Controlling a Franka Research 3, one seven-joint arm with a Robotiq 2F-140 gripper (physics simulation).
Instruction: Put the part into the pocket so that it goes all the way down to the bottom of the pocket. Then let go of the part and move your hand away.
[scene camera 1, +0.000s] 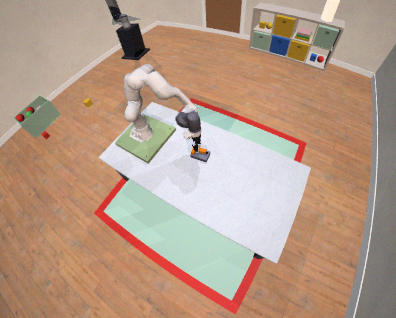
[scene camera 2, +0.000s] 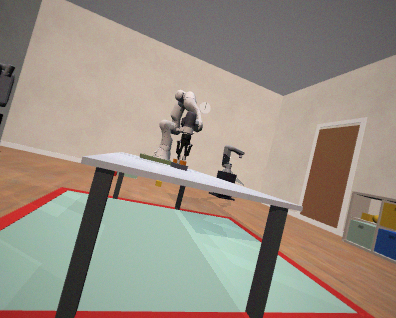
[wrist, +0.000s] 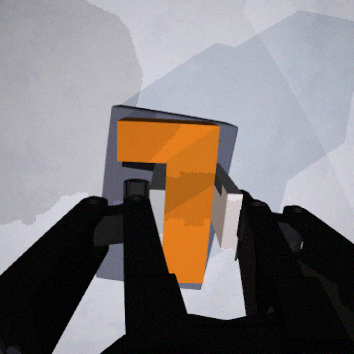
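The orange L-shaped part (scene camera 1: 203, 150) (scene camera 2: 182, 163) (wrist: 145, 142) is between the fingertips of my gripper (scene camera 1: 196, 146) (scene camera 2: 183, 156) (wrist: 185, 180), which is shut on its long arm. The part lies over the dark grey block (scene camera 1: 200, 156) (scene camera 2: 180, 167) (wrist: 112, 182) on the table. In the wrist view the short arm points left near the block's far edge, and the long arm's near end is close to the block's near edge. A dark strip shows under the short arm. The part hides most of the pocket, and how deep the part sits cannot be told.
The block stands on the white table (scene camera 1: 240, 185) (scene camera 2: 240, 191). The arm's base is on a green plate (scene camera 1: 154, 150) (scene camera 2: 150, 158) at one end of the table. A shelf unit (scene camera 1: 287, 13), a green bin (scene camera 1: 45, 117) and another dark robot stand away from the table.
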